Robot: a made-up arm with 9 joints. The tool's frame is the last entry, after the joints. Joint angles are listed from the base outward. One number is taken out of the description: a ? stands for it. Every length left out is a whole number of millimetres.
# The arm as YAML. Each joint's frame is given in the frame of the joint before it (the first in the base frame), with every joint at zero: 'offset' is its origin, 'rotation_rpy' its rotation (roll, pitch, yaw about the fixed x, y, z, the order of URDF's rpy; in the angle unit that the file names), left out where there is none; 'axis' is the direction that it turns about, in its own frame. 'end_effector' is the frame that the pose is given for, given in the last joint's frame.
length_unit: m
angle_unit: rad
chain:
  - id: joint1
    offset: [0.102, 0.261, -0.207]
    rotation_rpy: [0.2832, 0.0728, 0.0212]
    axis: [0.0, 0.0, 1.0]
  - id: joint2
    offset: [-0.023, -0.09, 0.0]
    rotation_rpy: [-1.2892, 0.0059, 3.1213]
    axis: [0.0, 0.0, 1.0]
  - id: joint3
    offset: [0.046, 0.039, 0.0]
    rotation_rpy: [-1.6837, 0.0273, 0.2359]
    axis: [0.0, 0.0, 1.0]
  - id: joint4
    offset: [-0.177, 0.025, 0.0]
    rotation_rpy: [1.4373, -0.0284, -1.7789]
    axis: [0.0, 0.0, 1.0]
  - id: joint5
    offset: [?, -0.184, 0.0]
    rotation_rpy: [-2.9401, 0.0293, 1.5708]
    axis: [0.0, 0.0, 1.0]
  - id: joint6
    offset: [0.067, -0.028, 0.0]
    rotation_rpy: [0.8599, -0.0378, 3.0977]
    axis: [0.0, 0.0, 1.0]
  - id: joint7
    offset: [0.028, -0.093, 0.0]
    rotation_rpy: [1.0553, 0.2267, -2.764]
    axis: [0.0, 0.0, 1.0]
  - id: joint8
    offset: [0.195, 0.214, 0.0]
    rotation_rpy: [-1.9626, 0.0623, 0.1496]
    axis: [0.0, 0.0, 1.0]
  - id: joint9
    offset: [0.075, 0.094, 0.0]
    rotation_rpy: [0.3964, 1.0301, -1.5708]
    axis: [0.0, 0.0, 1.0]
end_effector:
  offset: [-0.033, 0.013, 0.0]
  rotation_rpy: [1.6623, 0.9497, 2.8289]
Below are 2 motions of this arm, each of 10 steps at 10 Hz.
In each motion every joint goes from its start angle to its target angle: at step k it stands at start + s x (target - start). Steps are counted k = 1, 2, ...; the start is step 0. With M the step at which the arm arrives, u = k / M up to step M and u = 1 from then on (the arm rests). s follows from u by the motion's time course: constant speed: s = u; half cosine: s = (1 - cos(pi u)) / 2; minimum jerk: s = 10 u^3 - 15 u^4 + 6 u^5.
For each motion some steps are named. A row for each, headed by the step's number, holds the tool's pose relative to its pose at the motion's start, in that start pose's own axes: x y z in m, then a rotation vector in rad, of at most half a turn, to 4 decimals.
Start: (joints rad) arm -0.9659 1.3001 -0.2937 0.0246 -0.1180 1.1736 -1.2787 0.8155 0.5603
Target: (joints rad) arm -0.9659 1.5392 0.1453 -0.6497 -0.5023 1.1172 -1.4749 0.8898 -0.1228
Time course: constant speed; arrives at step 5
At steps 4, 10:
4: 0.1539 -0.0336 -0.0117 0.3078 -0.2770 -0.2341
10: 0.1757 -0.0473 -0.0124 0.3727 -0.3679 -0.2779

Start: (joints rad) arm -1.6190 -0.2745 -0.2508 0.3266 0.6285 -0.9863 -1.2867 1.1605 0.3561
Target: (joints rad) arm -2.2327 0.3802 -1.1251 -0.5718 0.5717 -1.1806 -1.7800 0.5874 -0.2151
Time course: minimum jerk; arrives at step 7
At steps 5, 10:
5: -0.1329 -0.3064 0.0801 0.2471 -0.6614 -0.7459
10: -0.1805 -0.3233 0.1014 0.1803 -0.7953 -0.8553

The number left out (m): 0.153
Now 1 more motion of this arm.
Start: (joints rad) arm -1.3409 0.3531 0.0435 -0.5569 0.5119 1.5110 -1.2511 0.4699 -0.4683
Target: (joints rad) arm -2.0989 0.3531 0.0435 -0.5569 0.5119 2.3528 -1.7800 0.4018 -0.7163
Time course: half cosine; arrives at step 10
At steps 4, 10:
4: 0.0135 -0.0703 0.0773 0.1965 -0.3597 -0.1479
10: -0.0748 -0.2589 0.2028 0.6749 -1.0784 -0.4139

